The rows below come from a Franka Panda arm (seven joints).
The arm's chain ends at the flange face. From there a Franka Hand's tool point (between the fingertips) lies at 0.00 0.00 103.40 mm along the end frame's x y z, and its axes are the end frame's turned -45 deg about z.
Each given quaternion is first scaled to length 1.
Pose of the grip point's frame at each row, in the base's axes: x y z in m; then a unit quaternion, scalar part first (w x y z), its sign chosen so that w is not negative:
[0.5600, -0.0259, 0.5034, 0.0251, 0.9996, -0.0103, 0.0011]
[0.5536, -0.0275, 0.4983, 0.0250, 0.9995, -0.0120, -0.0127]
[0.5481, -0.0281, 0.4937, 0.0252, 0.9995, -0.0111, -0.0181]
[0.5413, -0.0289, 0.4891, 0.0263, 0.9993, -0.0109, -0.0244]
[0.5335, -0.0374, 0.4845, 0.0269, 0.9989, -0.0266, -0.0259]
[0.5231, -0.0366, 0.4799, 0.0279, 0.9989, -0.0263, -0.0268]
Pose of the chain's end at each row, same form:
[0.5598, -0.0207, 0.6067, 0.0228, 0.9196, -0.3921, 0.0106]
[0.5563, -0.0224, 0.6015, 0.0280, 0.9189, -0.3936, -0.0022]
[0.5519, -0.0229, 0.5969, 0.0302, 0.9191, -0.3927, -0.0071]
[0.5464, -0.0235, 0.5922, 0.0336, 0.9191, -0.3925, -0.0125]
[0.5390, -0.0320, 0.5876, 0.0348, 0.9127, -0.4069, -0.0136]
[0.5288, -0.0310, 0.5830, 0.0360, 0.9128, -0.4066, -0.0141]

